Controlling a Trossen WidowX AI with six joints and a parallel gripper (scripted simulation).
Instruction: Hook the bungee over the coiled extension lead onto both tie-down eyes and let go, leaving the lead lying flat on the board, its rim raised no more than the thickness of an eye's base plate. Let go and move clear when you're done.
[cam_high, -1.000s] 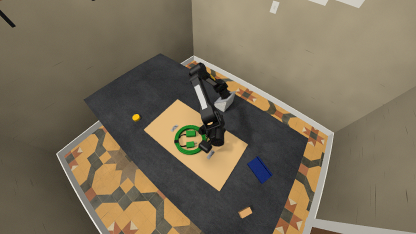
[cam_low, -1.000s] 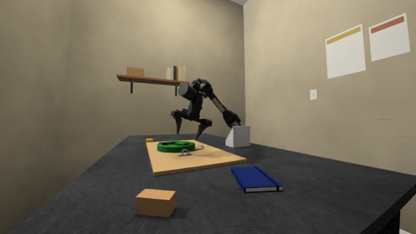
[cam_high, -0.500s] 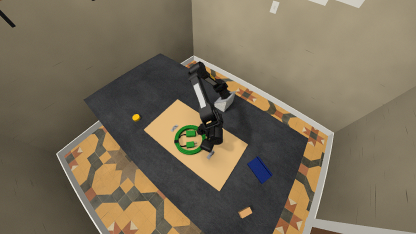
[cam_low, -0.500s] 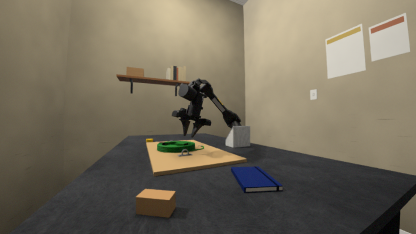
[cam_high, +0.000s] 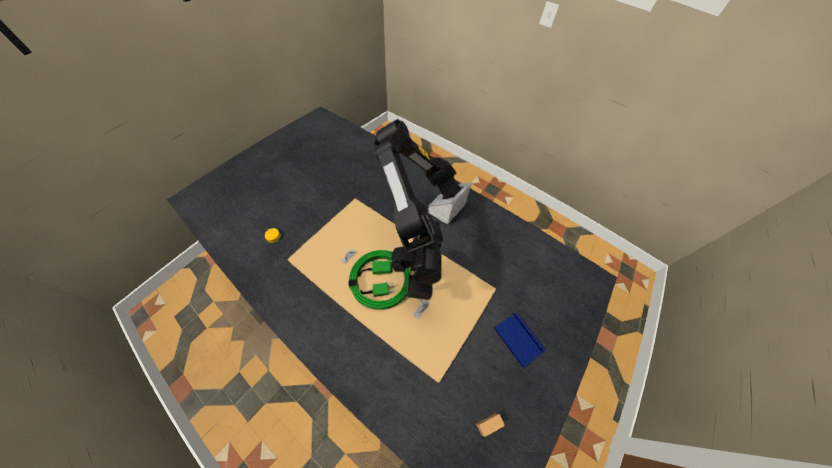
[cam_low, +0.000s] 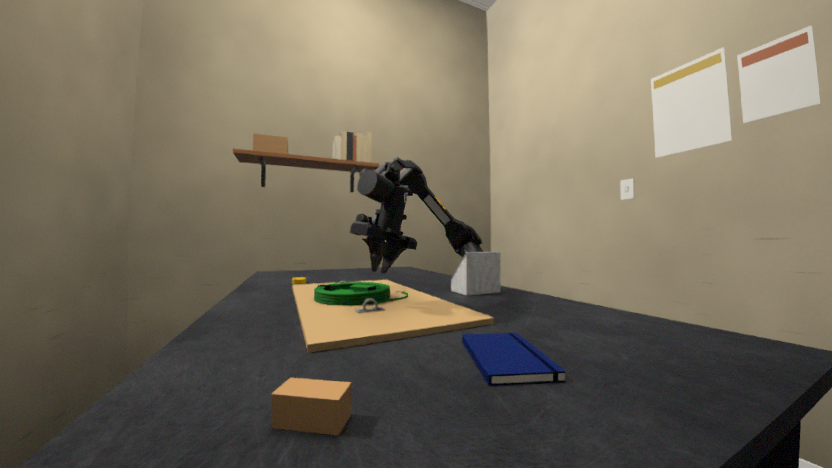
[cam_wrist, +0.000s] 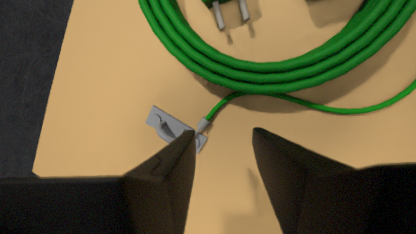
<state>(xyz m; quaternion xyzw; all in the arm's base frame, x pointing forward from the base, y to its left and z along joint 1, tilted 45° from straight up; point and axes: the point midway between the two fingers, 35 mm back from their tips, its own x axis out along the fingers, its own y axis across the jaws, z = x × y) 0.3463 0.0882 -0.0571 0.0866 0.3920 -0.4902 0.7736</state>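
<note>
The extension lead lies 50 mm ahead of my hand, 110 mm to the right of it and 90 mm below it. From my hand the other things lie so: tan block: 180 mm ahead, 380 mm to the left, 110 mm below; yellow puck: 170 mm ahead, 530 mm to the right, 110 mm below.
</note>
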